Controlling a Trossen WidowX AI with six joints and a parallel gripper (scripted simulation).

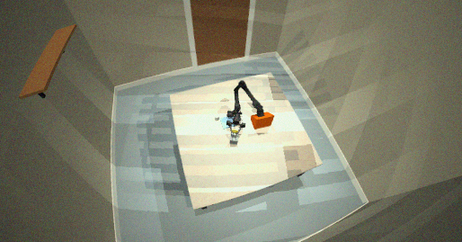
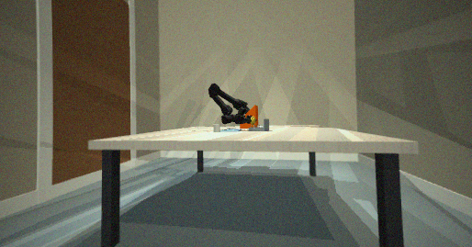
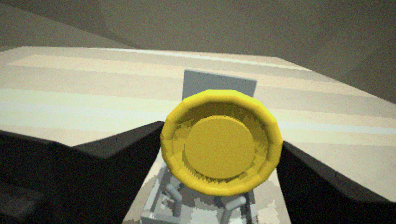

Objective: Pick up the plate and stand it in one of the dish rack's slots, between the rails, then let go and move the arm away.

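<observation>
The grey dish rack is 50 mm below my gripper tip, 30 mm to the left of it and 10 mm ahead of it. The rest, counted from my gripper tip: pale blue mat 160 mm to the right, 70 mm below, 20 mm ahead; yellow plate 10 mm to the right.
</observation>
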